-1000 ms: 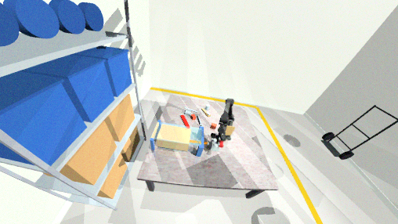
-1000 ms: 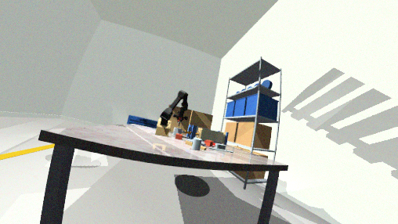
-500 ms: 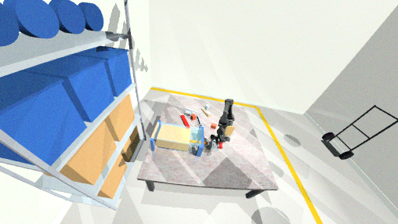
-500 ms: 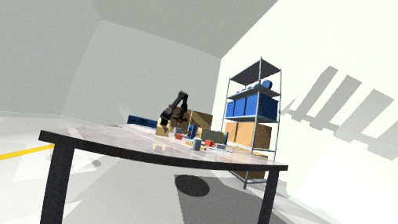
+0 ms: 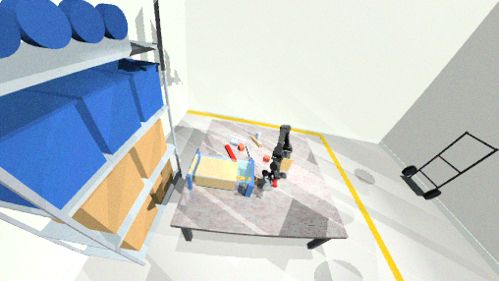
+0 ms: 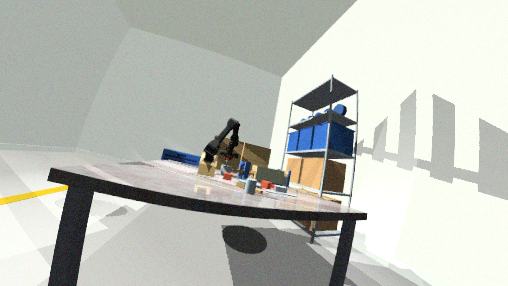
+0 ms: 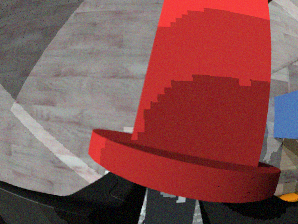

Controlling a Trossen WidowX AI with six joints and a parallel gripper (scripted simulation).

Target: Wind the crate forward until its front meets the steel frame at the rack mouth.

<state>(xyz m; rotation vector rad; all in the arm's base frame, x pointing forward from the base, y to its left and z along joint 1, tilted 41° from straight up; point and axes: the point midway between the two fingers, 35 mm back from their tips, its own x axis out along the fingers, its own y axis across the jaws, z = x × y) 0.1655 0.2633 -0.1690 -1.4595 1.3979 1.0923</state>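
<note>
The winch is 1 cm behind my gripper tip, 8 cm to the right of it and 9 cm below it. The rest, counted from my gripper tip: red bar: 37 cm ahead, 37 cm to the right, 12 cm below.
</note>
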